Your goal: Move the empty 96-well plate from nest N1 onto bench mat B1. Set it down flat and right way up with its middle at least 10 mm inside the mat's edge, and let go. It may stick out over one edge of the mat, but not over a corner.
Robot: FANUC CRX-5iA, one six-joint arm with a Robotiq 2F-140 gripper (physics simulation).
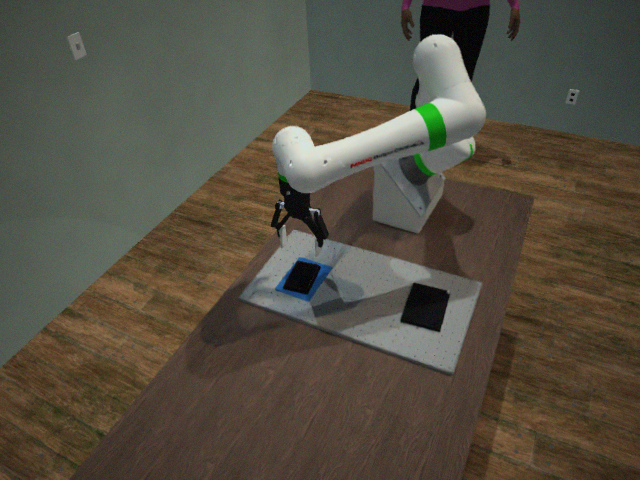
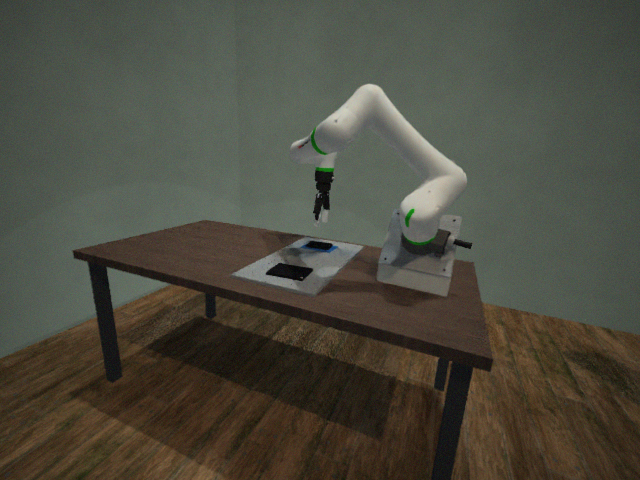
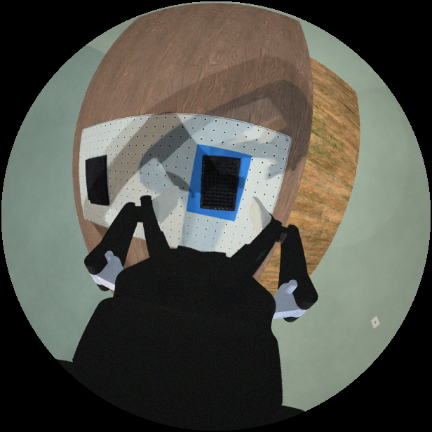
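Seen in the pictures: gripper, fingertip midpoint: point(image 1: 301, 249) point(image 2: 320, 224); arm's base at its link origin: point(image 1: 412, 166) point(image 2: 420, 239).
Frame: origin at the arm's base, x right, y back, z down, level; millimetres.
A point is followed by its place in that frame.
Note:
The black 96-well plate point(image 1: 302, 277) {x 109, y -559, z 157 mm} point(image 2: 320, 244) {x 115, y -546, z 158 mm} point(image 3: 220, 182) lies flat on the blue bench mat B1 point(image 1: 322, 272) {x 74, y -494, z 170 mm} point(image 2: 324, 250) {x 71, y -493, z 170 mm} point(image 3: 210, 150), its wells facing up. It is turned slightly relative to the mat, and blue shows along its sides. My gripper point(image 1: 300, 250) {x 112, y -548, z 43 mm} point(image 2: 320, 222) {x 112, y -548, z 43 mm} point(image 3: 213, 199) is open and empty. It hangs clear above the plate and mat, pointing down, with its pale fingertips wide apart. The black nest N1 point(image 1: 425, 306) {x -285, y -457, z 160 mm} point(image 2: 290, 271) {x -294, y -439, z 161 mm} point(image 3: 97, 180) lies at the other end of the board, with no plate seen on it.
Mat and nest are on a pale perforated board point(image 1: 372, 335) {x -200, y -631, z 172 mm} point(image 2: 258, 273) {x -371, y -546, z 172 mm} point(image 3: 135, 145) on the brown table point(image 1: 310, 392) {x -151, y -879, z 185 mm} point(image 2: 180, 258) {x -435, y -975, z 185 mm} point(image 3: 200, 60). The arm's white base point(image 1: 398, 206) {x -19, y -138, z 86 mm} point(image 2: 413, 273) {x -91, y 13, z 119 mm} stands behind the board. A person point(image 1: 454, 31) stands beyond the table.

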